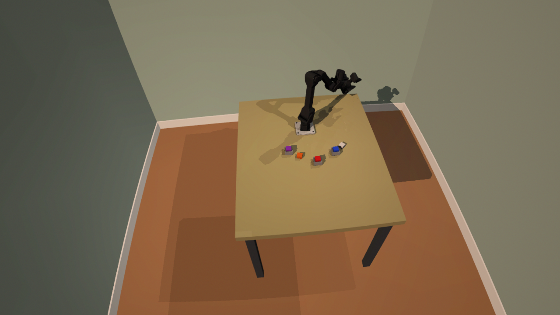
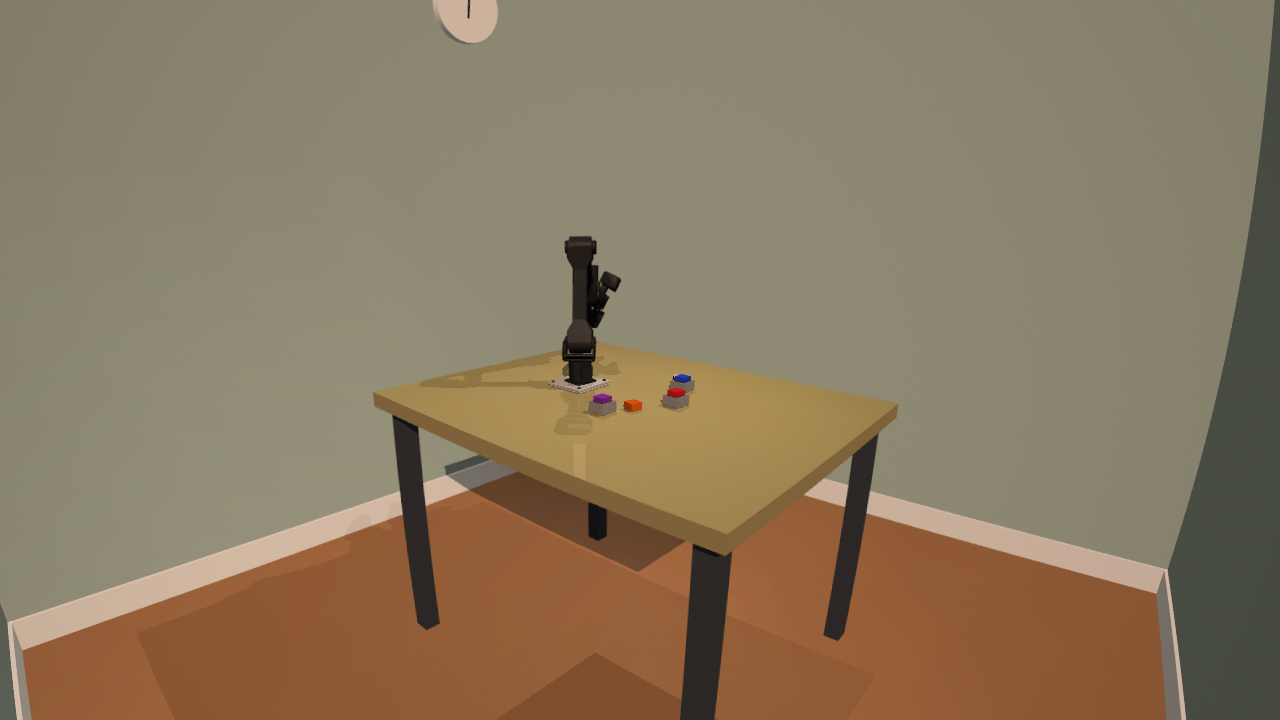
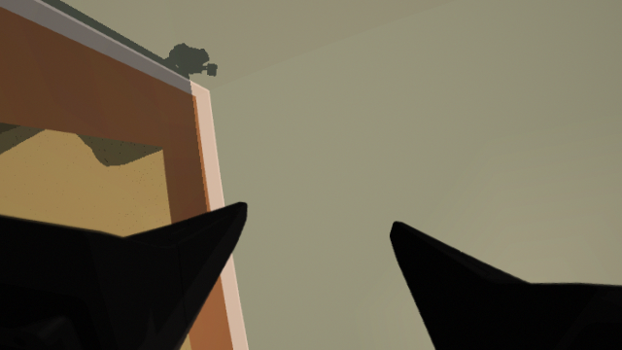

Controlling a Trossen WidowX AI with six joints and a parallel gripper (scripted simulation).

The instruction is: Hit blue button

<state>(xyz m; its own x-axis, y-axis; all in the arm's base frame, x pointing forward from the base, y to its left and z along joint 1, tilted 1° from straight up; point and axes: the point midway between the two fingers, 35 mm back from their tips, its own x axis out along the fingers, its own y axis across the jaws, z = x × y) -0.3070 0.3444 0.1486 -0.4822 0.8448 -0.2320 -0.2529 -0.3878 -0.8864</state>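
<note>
Right now my gripper tip is 530 mm short of the blue button, 180 mm to the left of it and 130 mm above it. Round my gripper tip: small white block: 480 mm ahead, 140 mm to the right, 150 mm below; orange block: 570 mm ahead, 400 mm to the right, 150 mm below; red button: 610 mm ahead, 290 mm to the right, 130 mm below.
</note>
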